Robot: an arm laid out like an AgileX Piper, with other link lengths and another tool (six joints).
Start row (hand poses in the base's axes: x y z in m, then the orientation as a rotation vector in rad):
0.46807, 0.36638, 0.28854, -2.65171, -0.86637, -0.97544
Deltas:
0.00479, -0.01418, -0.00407, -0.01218, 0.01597, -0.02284
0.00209, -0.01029, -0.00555, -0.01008, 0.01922, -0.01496
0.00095, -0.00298, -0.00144, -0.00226, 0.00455, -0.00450
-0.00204, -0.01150, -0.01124, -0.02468, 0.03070, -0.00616
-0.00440, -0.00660, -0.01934, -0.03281, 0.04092, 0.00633
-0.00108, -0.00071, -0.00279, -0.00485, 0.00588, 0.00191
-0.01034, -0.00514, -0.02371, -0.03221, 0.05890, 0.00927
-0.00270, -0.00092, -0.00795, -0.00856, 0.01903, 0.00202
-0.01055, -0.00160, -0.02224, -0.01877, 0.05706, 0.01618
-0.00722, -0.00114, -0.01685, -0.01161, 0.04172, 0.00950
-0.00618, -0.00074, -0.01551, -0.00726, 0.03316, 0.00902
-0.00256, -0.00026, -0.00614, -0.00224, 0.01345, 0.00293
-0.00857, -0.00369, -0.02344, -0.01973, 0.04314, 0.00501
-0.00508, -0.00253, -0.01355, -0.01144, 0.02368, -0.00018
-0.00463, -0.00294, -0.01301, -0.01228, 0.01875, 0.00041
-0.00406, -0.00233, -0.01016, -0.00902, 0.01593, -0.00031
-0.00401, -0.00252, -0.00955, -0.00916, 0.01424, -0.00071
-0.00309, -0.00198, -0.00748, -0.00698, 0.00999, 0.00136
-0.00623, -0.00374, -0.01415, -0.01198, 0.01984, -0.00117
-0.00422, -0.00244, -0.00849, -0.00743, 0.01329, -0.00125
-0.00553, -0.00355, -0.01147, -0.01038, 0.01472, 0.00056
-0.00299, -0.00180, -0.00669, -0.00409, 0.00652, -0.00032
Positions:
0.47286, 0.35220, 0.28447, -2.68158, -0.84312, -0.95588
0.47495, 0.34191, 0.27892, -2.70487, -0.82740, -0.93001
0.47590, 0.33893, 0.27748, -2.71086, -0.82234, -0.92406
0.47386, 0.32743, 0.26624, -2.74292, -0.82540, -0.87699
0.46946, 0.32083, 0.24690, -2.77489, -0.84798, -0.81043
0.46838, 0.32012, 0.24411, -2.77883, -0.85260, -0.80058
0.45804, 0.31498, 0.22040, -2.80891, -0.87504, -0.70594
0.45534, 0.31406, 0.21245, -2.81702, -0.87970, -0.67566
0.44479, 0.31246, 0.19021, -2.82716, -0.90274, -0.58485
0.43757, 0.31132, 0.17336, -2.83249, -0.91472, -0.51912
0.43139, 0.31058, 0.15785, -2.83313, -0.92490, -0.46727
0.42883, 0.31032, 0.15171, -2.83296, -0.92759, -0.44656
0.42026, 0.30663, 0.12827, -2.84525, -0.93596, -0.37622
0.41518, 0.30410, 0.11472, -2.85358, -0.93656, -0.33752
0.41055, 0.30116, 0.10171, -2.86243, -0.93909, -0.30549
0.40649, 0.29883, 0.09155, -2.86880, -0.93964, -0.27877
0.40248, 0.29631, 0.08200, -2.87554, -0.93991, -0.25442
0.39939, 0.29433, 0.07452, -2.87965, -0.94291, -0.23691
0.39316, 0.29059, 0.06037, -2.88793, -0.94255, -0.20310
0.38894, 0.28815, 0.05188, -2.89299, -0.94136, -0.18066
0.38341, 0.28460, 0.04041, -2.89934, -0.94353, -0.15468
0.38042, 0.28280, 0.03372, -2.90192, -0.94348, -0.14340

